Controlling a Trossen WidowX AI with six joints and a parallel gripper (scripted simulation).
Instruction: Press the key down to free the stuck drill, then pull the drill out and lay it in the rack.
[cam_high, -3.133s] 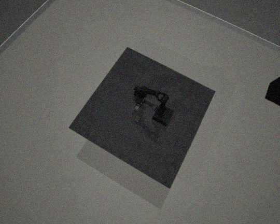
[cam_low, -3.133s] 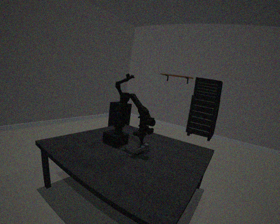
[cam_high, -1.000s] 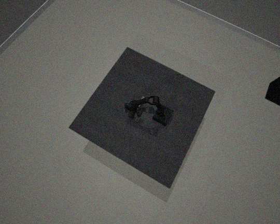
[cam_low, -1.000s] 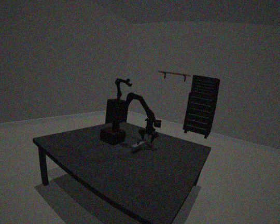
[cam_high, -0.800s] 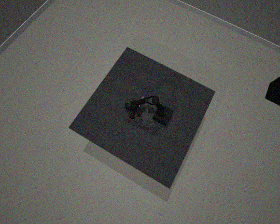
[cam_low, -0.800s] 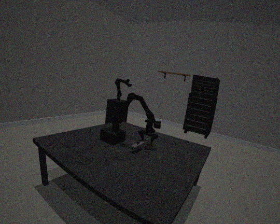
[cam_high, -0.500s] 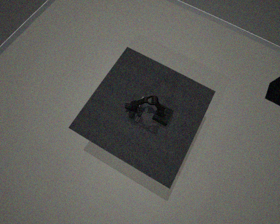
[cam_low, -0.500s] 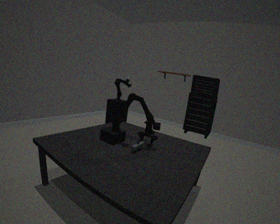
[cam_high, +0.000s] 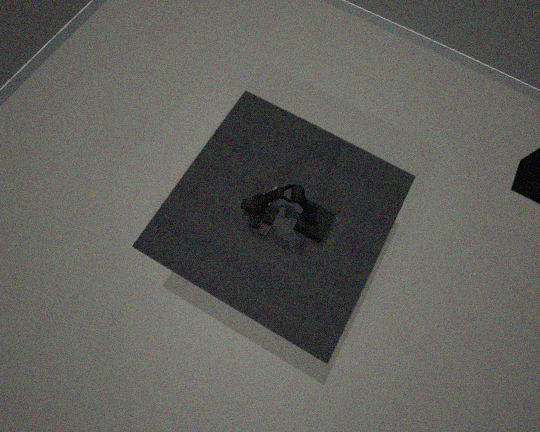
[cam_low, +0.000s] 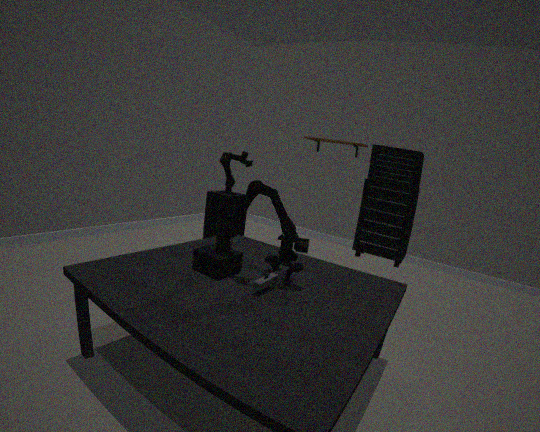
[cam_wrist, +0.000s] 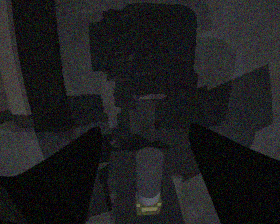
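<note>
Now: the drill 60 mm to the right of my gripper tip and 30 mm above it. From my gripper tip the other things lie so: light grey fixture bar 10 mm behind, 110 mm to the right, 20 mm above.
</note>
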